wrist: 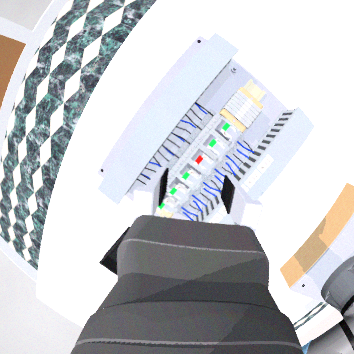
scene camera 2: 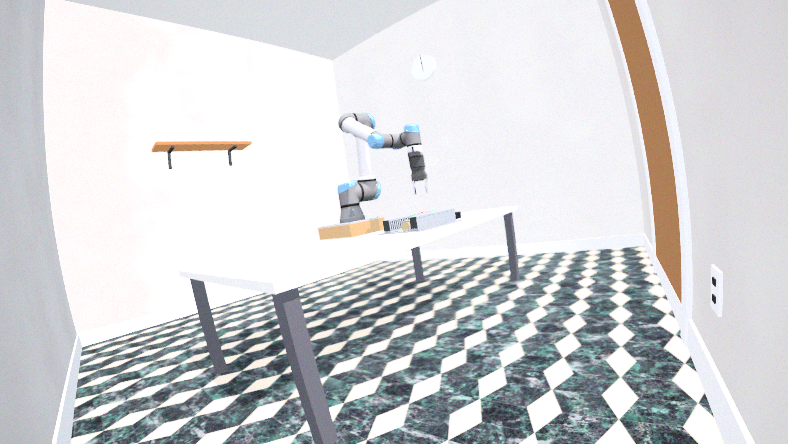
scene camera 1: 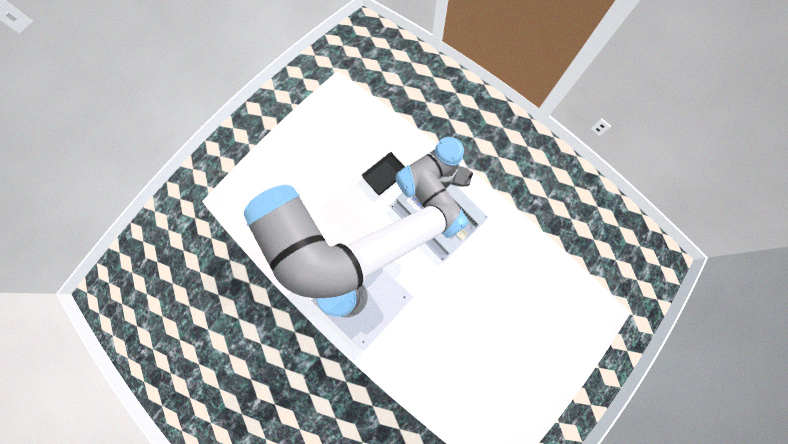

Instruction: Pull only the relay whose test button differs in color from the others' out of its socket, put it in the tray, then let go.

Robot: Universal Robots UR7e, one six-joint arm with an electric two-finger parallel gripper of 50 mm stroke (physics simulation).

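Places are measured from the arm's base along level axes (x right, y ahead, z up), in centimetres.
Where they show: gripper, fingertip midpoint: (wrist: 194, 182) (scene camera 2: 421, 193); arm's base at its link origin: (wrist: 342, 277) (scene camera 2: 352, 221).
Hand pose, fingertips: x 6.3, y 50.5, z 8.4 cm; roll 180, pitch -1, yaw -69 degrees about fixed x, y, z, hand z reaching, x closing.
Each offset is from my fingertips to the top centre of the thing. "spot": to the spot under its first point.
The relay with the red test button {dx +0.7, dy -1.3, dz -8.9 cm} (wrist: 199, 159) sits in its socket in the row; the several other relays, such as a green-buttoned relay {dx +3.6, dy -1.8, dz -8.9 cm} (wrist: 212, 143), show green buttons. The row stands between two wire ducts on the grey panel (scene camera 1: 478, 211) (wrist: 155, 115). My gripper (scene camera 2: 420, 191) (wrist: 194, 182) is open and empty, pointing down high above the panel. In the wrist view its fingertips flank the lower part of the row, and the red button appears ahead of them. The black tray {dx -25.7, dy -1.9, dz -12.3 cm} (scene camera 1: 380, 174) (scene camera 2: 458, 215) lies beside the panel; in the wrist view a corner of the tray {spot: dx -27.7, dy +4.9, dz -15.6 cm} (wrist: 114, 254) shows behind the gripper body.
Blue and black wires {spot: dx -7.0, dy -5.0, dz -15.6 cm} (wrist: 197, 202) run along both sides of the relay row. Cream and white terminal blocks {dx +10.3, dy -3.1, dz -11.2 cm} (wrist: 242, 109) stand at the upper end of the row. The raised ducts rim the panel. The arm's base plate (scene camera 1: 386, 308) with tan sides (scene camera 2: 351, 228) stands near the panel.
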